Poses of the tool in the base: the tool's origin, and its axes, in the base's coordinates. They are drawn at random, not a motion.
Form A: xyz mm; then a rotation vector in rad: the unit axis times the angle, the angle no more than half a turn.
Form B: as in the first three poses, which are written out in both.
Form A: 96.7, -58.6, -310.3, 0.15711, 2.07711, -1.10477
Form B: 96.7, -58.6, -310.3, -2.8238, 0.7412, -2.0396
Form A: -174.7, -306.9, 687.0, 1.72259, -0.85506, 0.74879
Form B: -174.7, -306.9, 687.0, -0.3306, -0.9461, 2.0687
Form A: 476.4, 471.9, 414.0, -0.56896, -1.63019, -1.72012
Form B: 476.4, 471.9, 414.0, -2.8750, -0.8088, 1.4025
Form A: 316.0, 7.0, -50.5, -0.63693, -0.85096, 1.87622
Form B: 316.0, 7.0, -50.5, 2.0023, 0.0702, -0.8966
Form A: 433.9, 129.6, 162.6, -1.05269, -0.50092, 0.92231
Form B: 433.9, 129.6, 162.6, 0.9948, 0.0667, -1.1178
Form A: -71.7, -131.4, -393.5, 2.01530, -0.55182, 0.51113
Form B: -71.7, -131.4, -393.5, -0.2107, -0.5934, 2.1602
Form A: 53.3, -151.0, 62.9, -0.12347, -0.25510, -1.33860
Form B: 53.3, -151.0, 62.9, -1.3545, -0.2559, 0.0593
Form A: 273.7, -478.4, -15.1, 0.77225, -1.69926, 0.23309
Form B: 273.7, -478.4, -15.1, -1.7996, -1.1854, 2.4322
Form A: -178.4, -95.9, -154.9, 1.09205, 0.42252, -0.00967
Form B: -178.4, -95.9, -154.9, 0.2118, 0.3438, 1.1445
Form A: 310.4, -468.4, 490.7, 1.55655, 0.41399, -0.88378
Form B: 310.4, -468.4, 490.7, -0.3334, 0.8216, 1.5281
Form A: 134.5, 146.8, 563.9, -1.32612, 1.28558, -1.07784
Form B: 134.5, 146.8, 563.9, -1.5171, 0.0263, -1.7184
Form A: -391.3, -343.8, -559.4, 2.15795, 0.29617, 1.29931
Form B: -391.3, -343.8, -559.4, 0.7603, -0.8152, 2.0964
